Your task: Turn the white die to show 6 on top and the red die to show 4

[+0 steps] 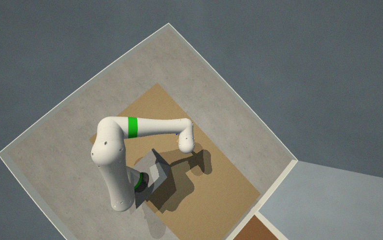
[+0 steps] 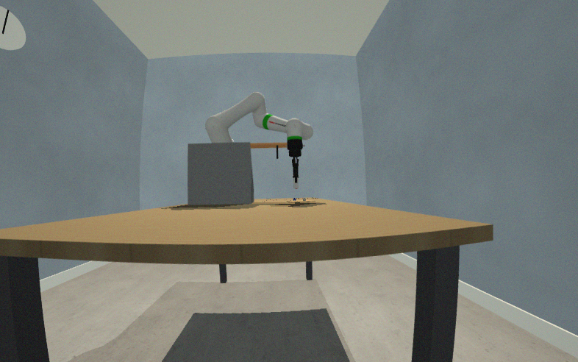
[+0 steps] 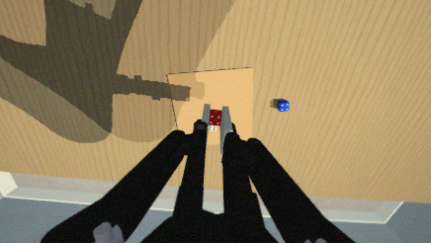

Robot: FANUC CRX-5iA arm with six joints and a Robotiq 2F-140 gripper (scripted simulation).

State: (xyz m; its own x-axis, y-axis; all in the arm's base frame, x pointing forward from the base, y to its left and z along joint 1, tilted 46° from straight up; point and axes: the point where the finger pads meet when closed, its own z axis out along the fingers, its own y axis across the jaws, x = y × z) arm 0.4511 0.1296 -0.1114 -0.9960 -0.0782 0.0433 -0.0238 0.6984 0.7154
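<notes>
My gripper is now 2 cm short of the tan mat and 11 cm above it. From my hand the other things lie so: blue die 1 cm behind, 12 cm to the left, 10 cm below; then white die 5 cm ahead, 10 cm below; then red die 3 cm below.
</notes>
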